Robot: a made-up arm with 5 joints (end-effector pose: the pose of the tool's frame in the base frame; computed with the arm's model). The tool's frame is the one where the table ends.
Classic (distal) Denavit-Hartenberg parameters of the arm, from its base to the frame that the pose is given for. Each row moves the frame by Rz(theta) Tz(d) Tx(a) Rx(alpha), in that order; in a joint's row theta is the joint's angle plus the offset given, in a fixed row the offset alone. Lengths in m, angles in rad.
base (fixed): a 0.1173; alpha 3.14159; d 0; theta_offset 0.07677
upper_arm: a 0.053; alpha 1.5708; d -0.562; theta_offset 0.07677
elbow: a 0.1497; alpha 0; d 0; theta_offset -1.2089
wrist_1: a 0.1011; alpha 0; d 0; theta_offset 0.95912
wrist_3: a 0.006; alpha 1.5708; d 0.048; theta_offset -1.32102
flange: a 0.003; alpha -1.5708; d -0.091; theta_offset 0
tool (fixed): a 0; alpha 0; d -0.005; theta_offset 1.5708
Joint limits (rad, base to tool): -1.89..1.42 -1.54..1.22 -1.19..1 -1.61..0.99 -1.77..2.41
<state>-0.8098 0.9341 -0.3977 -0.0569 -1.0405</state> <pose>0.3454 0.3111 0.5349 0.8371 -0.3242 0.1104 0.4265</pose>
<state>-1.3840 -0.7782 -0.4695 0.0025 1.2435</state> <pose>0.0719 0.0357 0.8897 0.4690 -0.5565 -0.5846 -0.3586</pose>
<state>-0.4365 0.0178 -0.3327 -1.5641 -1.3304</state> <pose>0.2475 0.1183 0.8413 0.5930 0.1044 -0.7978 0.0324</pose>
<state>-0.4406 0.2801 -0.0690 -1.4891 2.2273</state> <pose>0.3313 0.1691 0.7753 0.1292 0.7835 -0.0216 0.6075</pose>
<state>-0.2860 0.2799 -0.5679 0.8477 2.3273</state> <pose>0.3998 0.1481 0.6918 0.3879 0.8695 0.2283 -0.2035</pose>
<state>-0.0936 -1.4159 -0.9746 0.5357 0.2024</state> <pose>-0.0871 0.0337 0.7691 0.4078 -0.4407 -0.5269 -0.6016</pose>
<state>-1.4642 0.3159 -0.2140 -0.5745 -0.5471</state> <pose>0.1096 0.3368 0.7402 0.7071 -0.2177 -0.4701 0.4813</pose>
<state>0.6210 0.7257 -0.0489 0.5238 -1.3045</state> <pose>0.3965 -0.1371 0.5056 0.8017 0.0668 0.5666 -0.1785</pose>
